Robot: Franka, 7 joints.
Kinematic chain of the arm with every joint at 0, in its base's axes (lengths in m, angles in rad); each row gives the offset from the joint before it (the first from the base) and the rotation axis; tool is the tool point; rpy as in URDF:
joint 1: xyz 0 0 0.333 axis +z
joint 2: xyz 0 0 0 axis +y
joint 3: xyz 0 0 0.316 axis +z
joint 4: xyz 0.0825 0 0 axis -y
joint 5: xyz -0.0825 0 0.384 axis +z
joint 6: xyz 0 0 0 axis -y
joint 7: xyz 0.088 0 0 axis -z
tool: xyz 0 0 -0.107 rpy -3.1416 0 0
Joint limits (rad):
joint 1: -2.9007..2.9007
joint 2: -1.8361..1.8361
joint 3: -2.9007..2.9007
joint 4: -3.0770..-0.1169
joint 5: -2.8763..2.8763
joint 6: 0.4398..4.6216
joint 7: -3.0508..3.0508
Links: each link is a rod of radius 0.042 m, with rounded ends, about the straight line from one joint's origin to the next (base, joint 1, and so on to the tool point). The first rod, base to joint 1, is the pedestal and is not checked.
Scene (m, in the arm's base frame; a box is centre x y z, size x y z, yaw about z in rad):
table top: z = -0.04
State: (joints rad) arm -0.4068 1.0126 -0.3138 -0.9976 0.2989 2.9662 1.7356
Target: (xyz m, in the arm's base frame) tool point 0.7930 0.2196 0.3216
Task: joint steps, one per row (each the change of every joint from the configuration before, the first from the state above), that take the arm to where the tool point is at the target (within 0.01 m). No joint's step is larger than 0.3 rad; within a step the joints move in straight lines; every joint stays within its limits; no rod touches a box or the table.
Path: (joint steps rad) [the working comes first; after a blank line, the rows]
Joints at the target: 0.2560 0.9858 0.0602 -1.0885 0.2534 2.9412 1.7356
Straight joint move there: clear.

1: 0.2209 -0.0089 0.1247 -0.0303 -0.0152 -0.0083 0.0000
2: 0.2210 -0.0090 0.1246 -0.0303 -0.0151 -0.0084 0.0000
3: 0.2209 -0.0089 0.1247 -0.0303 -0.0152 -0.0083 0.0000

